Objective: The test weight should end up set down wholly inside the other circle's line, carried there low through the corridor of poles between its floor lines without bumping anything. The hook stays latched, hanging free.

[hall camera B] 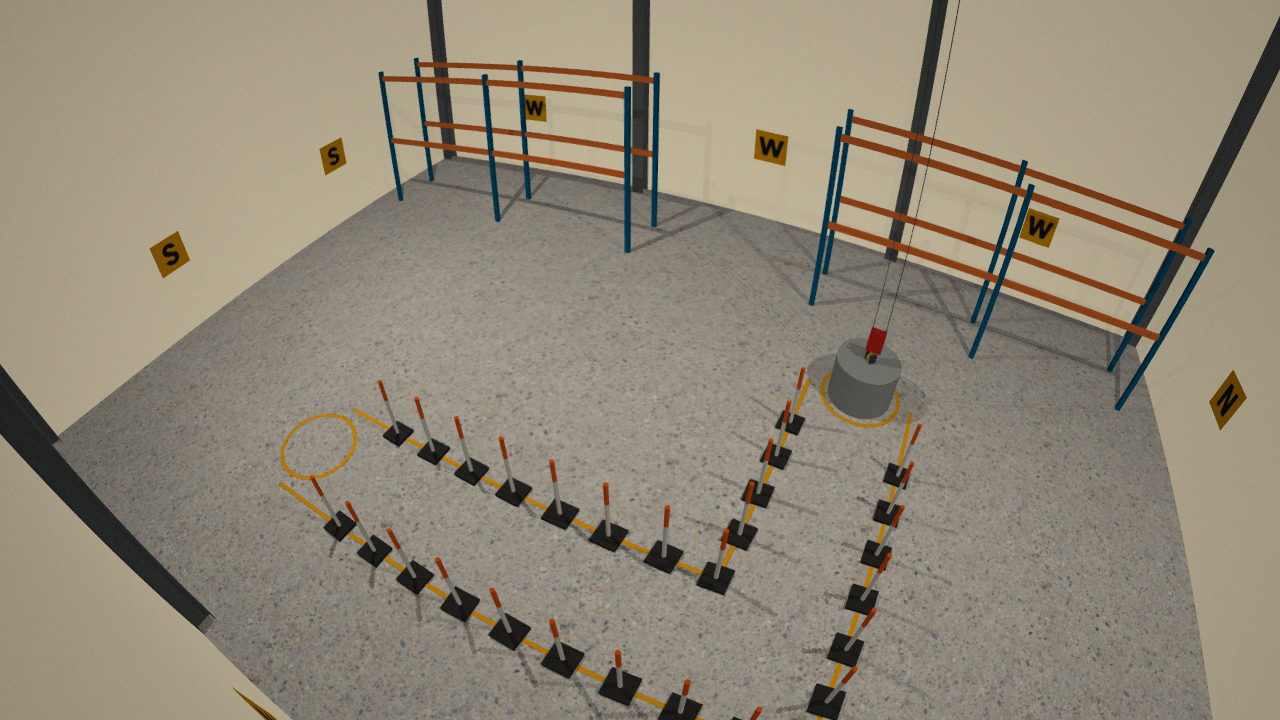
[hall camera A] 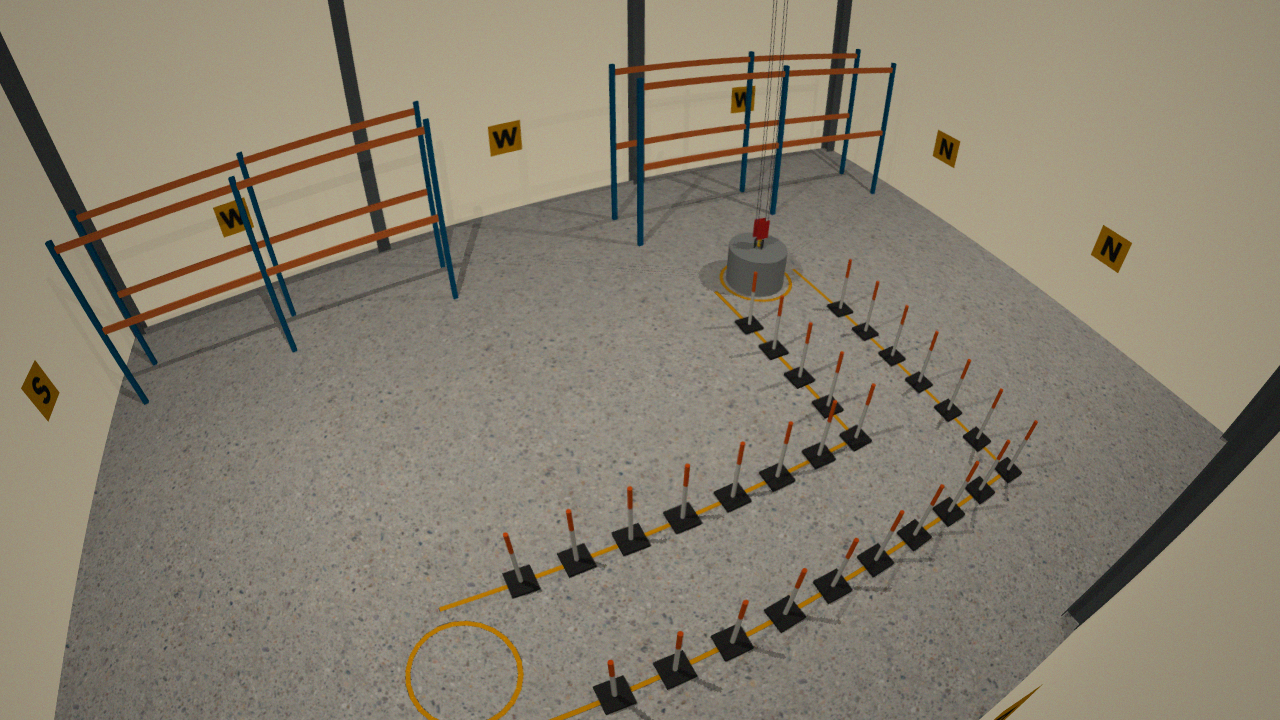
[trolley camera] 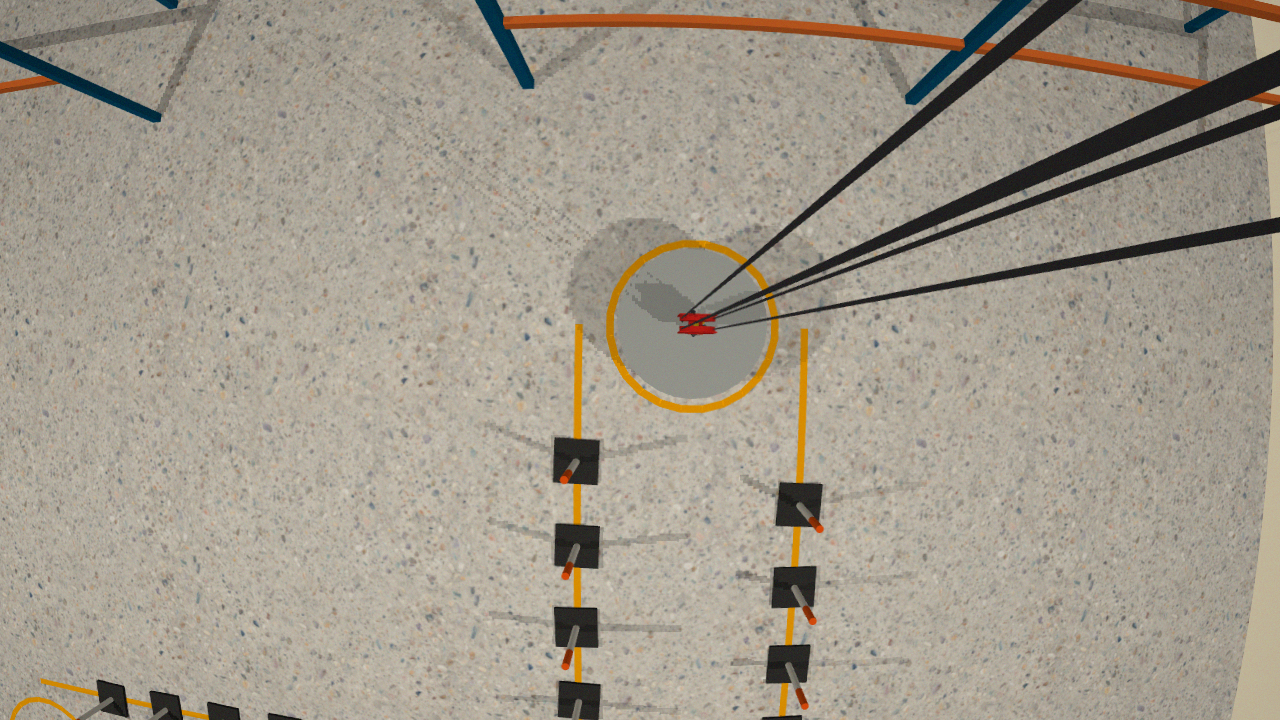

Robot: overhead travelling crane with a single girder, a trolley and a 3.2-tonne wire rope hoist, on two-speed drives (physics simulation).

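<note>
The grey round test weight [hall camera A: 757, 270] [hall camera B: 864, 385] [trolley camera: 693, 367] hangs upright and low over the near circle's yellow line [hall camera A: 722, 282] [hall camera B: 863, 424] [trolley camera: 692, 409]. From above it shows inside that line; any gap beneath is too small to measure. My hook [hall camera A: 759, 242] [hall camera B: 870, 357], under the red block [hall camera A: 760, 228] [hall camera B: 876, 340] [trolley camera: 696, 324], is shut on the weight at its top centre; the latch is too small to see. The other circle [hall camera A: 409, 671] [hall camera B: 319, 414] is at the corridor's far end; part of it shows in the trolley view [trolley camera: 35, 700].
Poles on black bases [hall camera A: 749, 325] [hall camera B: 790, 422] [trolley camera: 576, 461] stand along both yellow floor lines [hall camera A: 471, 599] [hall camera B: 304, 500] [trolley camera: 578, 385], in a corridor with one bend. Two blue and orange racks stand by the W wall: one [hall camera A: 640, 161] [hall camera B: 826, 214] behind the weight, the other [hall camera A: 263, 265] [hall camera B: 627, 170] farther south.
</note>
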